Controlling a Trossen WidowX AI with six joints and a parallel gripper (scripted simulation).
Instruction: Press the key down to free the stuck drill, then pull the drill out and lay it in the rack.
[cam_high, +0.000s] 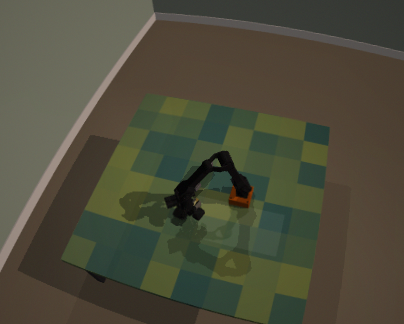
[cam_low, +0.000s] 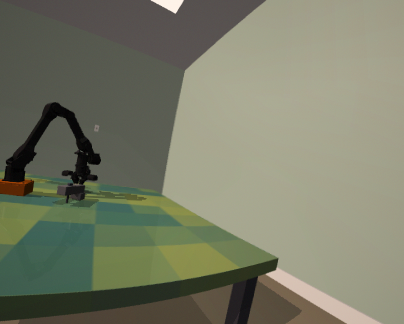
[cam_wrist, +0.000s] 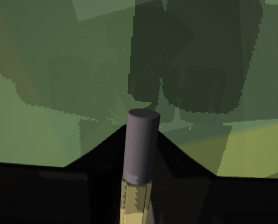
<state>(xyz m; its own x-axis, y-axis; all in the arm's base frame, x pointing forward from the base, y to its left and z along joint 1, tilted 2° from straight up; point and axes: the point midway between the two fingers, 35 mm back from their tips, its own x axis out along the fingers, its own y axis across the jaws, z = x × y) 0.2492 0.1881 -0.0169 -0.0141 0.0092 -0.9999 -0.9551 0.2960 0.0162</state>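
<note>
Now: the small yellow key 10 mm behind my gripper tip, 40 mm to the right of it and 40 mm above it. Round my gripper tip: long grey bar 230 mm to the right, 40 mm above; small grey rack 20 mm behind, 50 mm to the right, 10 mm above.
</note>
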